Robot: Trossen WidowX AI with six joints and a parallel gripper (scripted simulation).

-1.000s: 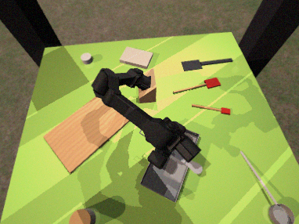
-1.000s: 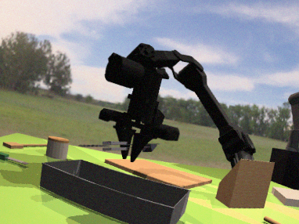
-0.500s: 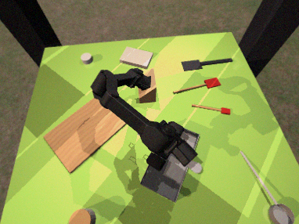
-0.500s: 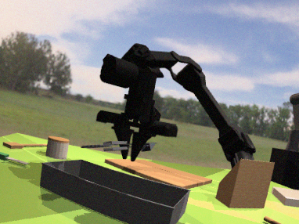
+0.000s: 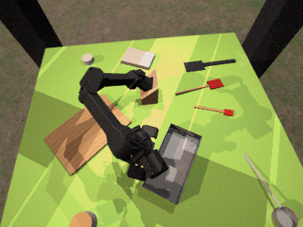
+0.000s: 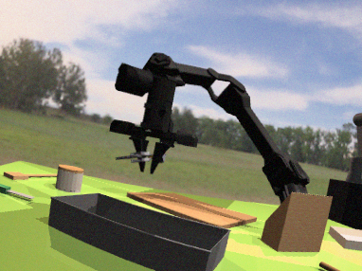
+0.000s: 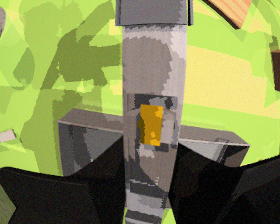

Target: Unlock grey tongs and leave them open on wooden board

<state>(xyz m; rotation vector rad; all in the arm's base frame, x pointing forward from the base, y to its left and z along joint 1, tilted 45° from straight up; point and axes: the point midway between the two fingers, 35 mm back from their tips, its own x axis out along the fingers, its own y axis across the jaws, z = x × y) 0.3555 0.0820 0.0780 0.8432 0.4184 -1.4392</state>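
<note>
The yellow lock piece lies 1 cm behind my gripper tip, 3 cm to the right of it and 4 cm above it. The rest, counted from my gripper tip: cork-topped canister 24 cm ahead, 22 cm to the right, 9 cm below; then dark roasting tin 1 cm behind, 12 cm to the left, 10 cm below; then wooden board 15 cm behind, 29 cm to the right, 12 cm below.
</note>
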